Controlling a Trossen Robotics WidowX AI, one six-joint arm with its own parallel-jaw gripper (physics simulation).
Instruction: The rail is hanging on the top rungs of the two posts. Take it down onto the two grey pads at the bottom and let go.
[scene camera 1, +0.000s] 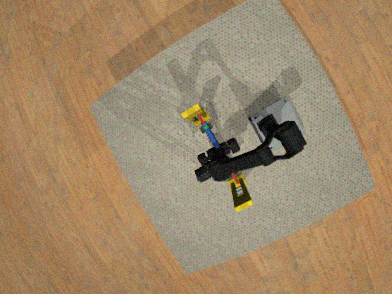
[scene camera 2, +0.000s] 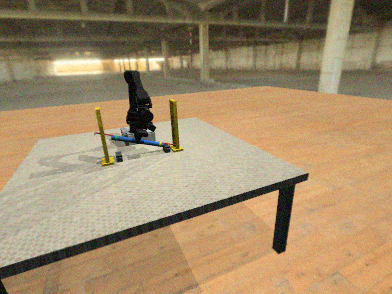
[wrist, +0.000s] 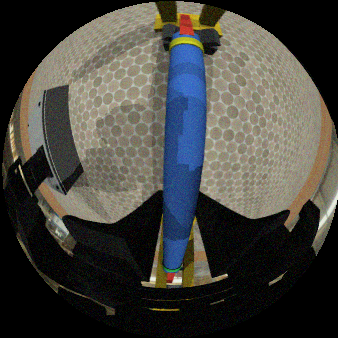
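Where they show: gripper, fingertip midpoint: (scene camera 1: 217, 146) (scene camera 2: 137, 143) (wrist: 178, 194); arm's base at its link origin: (scene camera 1: 265, 125) (wrist: 43, 161).
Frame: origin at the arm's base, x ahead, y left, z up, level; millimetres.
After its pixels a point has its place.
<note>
The blue rail (scene camera 1: 212, 137) {x 244, y -95, z 47 mm} (scene camera 2: 150, 143) {x 269, y 26, z -7 mm} (wrist: 185, 115) {x 255, y 20, z 9 mm} has red tips, a green band and a yellow band. My gripper (scene camera 1: 218, 151) {x 249, y -46, z 5 mm} (scene camera 2: 139, 139) {x 249, y -46, z 5 mm} (wrist: 178, 194) {x 249, y -46, z 5 mm} is shut on its middle part. The rail is tilted in the second scene view: its green-banded end is raised clearly above one dark grey pad (scene camera 2: 119, 156) {x 277, y -156, z -42 mm}. Its yellow-banded end is low, close above the other pad (scene camera 2: 166, 148) {x 295, y 111, z -48 mm} (wrist: 212, 38); I cannot tell whether they touch. The red tips reach the two yellow posts (scene camera 1: 242, 196) {x 268, y 172, z 162 mm} (scene camera 2: 174, 125) {x 307, y 169, z 86 mm}, (scene camera 2: 102, 135) {x 278, y -220, z 92 mm}, and in the wrist view the far tip lies between two uprights.
The arm's light grey base (scene camera 1: 290, 107) {x -152, y -3, z -2 mm} (wrist: 35, 120) {x -1, y 89, z -5 mm} stands on the patterned table top (scene camera 1: 150, 165) {x 642, y -163, z -74 mm} (scene camera 2: 200, 185) {x 728, y 94, z -75 mm}, to one side of the rail. Yellow feet (scene camera 2: 107, 161) {x 278, y -221, z -55 mm} (wrist: 215, 25) carry the posts. Shadows of the arm fall across the table.
</note>
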